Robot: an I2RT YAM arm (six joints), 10 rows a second.
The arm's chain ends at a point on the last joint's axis. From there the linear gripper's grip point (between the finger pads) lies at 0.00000 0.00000 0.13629 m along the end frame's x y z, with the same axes.
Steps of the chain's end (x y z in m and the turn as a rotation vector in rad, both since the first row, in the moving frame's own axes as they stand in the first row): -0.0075 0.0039 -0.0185 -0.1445 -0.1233 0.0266; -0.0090 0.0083 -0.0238 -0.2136 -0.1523 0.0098; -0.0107 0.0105 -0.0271 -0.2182 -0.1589 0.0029; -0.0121 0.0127 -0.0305 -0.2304 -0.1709 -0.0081; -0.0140 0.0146 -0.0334 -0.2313 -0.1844 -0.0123; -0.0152 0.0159 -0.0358 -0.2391 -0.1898 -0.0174; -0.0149 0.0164 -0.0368 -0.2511 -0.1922 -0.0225; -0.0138 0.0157 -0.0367 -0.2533 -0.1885 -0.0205; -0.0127 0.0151 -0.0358 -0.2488 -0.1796 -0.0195
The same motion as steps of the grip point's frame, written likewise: -0.0245 0.0233 -0.0210 -0.1445 -0.1233 0.0266; -0.0297 0.0370 -0.0285 -0.2136 -0.1523 0.0098; -0.0321 0.0398 -0.0320 -0.2182 -0.1589 0.0029; -0.0349 0.0438 -0.0361 -0.2304 -0.1709 -0.0081; -0.0386 0.0458 -0.0393 -0.2313 -0.1844 -0.0123; -0.0404 0.0482 -0.0421 -0.2391 -0.1898 -0.0174; -0.0403 0.0503 -0.0436 -0.2511 -0.1922 -0.0225; -0.0387 0.0499 -0.0434 -0.2533 -0.1885 -0.0205; -0.0365 0.0487 -0.0422 -0.2488 -0.1796 -0.0195
